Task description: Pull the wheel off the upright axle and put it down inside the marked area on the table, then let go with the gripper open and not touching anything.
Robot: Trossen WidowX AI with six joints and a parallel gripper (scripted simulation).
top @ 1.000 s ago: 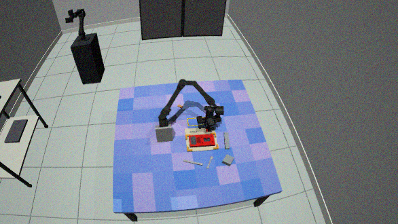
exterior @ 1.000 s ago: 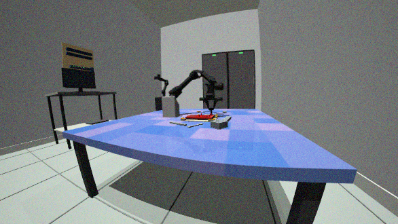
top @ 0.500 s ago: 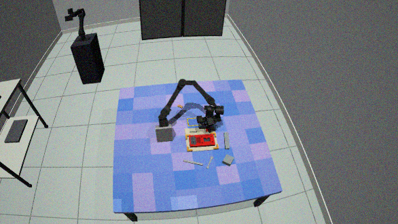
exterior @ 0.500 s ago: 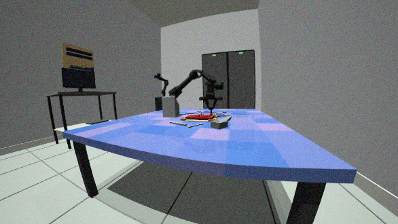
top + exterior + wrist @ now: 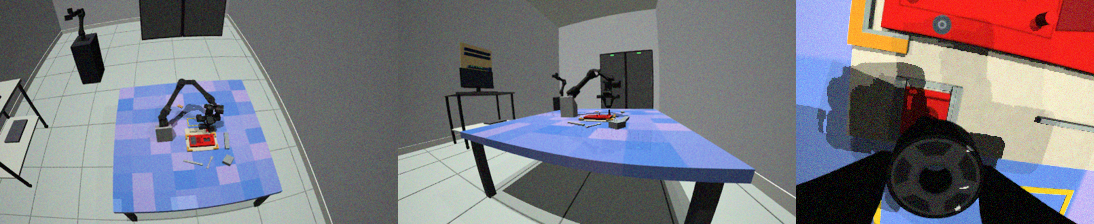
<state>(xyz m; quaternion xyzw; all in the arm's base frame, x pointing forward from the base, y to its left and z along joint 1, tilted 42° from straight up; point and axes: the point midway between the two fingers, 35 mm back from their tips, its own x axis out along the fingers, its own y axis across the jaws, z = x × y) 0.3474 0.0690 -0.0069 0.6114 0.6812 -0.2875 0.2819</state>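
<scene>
My gripper tip is 10 cm to the left of the beige base plate, 7 cm above it and 5 cm past it. Also, from my gripper tip: wheel (right at my gripper tip).
</scene>
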